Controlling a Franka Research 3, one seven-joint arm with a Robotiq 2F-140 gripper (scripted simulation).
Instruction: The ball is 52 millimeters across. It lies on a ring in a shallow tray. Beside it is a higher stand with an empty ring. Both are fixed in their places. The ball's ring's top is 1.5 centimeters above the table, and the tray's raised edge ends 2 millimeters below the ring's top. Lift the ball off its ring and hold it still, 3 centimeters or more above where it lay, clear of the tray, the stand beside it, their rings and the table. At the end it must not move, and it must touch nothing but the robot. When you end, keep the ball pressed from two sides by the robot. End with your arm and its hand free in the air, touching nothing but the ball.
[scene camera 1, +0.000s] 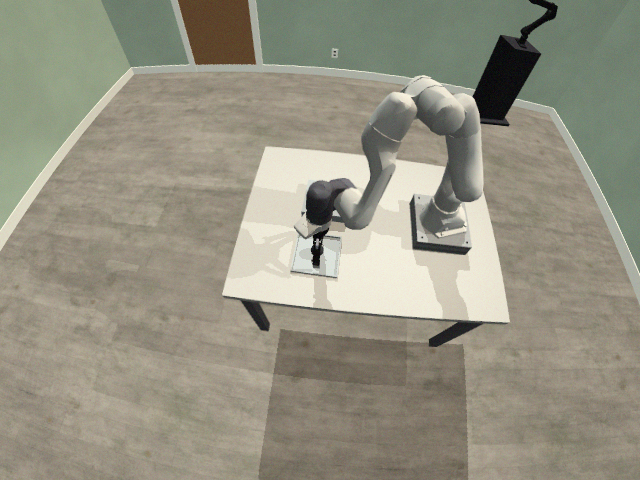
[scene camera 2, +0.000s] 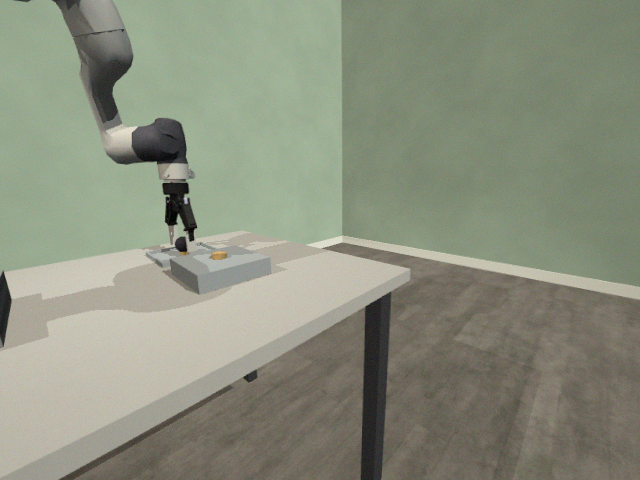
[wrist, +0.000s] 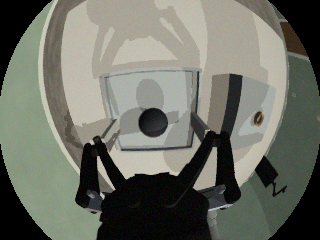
Observation:
In view: the gripper (scene camera 2: 182, 247) and a grey stand (wrist: 248, 99).
The gripper is seen too in the wrist view (wrist: 154, 122).

